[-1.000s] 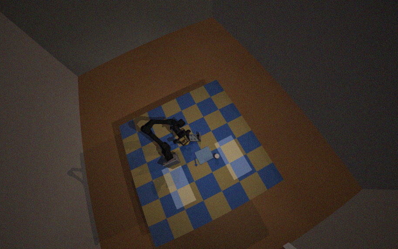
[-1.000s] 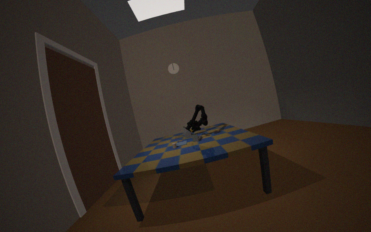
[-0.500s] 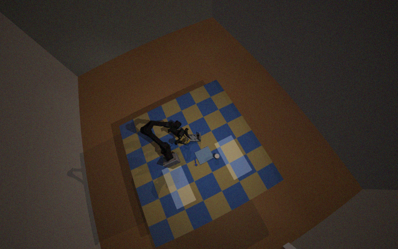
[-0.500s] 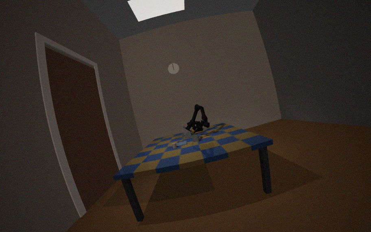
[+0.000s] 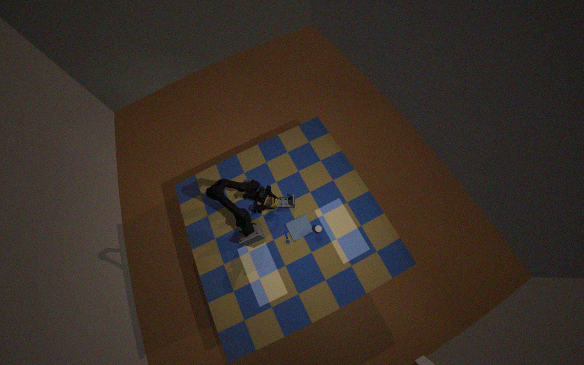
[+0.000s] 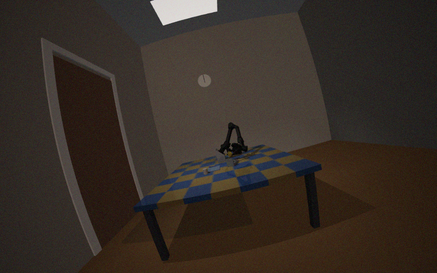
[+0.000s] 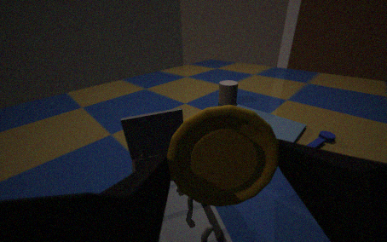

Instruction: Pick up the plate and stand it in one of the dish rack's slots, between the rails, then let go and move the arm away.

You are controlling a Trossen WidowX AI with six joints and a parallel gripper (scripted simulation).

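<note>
Right now my gripper tip is 7 cm above the grey dish rack and 5 cm short of it. Round my gripper tip: yellow plate 1 cm to the left; then light blue mat 20 cm to the right, 9 cm below, 4 cm ahead; then blue spoon 21 cm to the right, 9 cm below, 7 cm behind.
</note>
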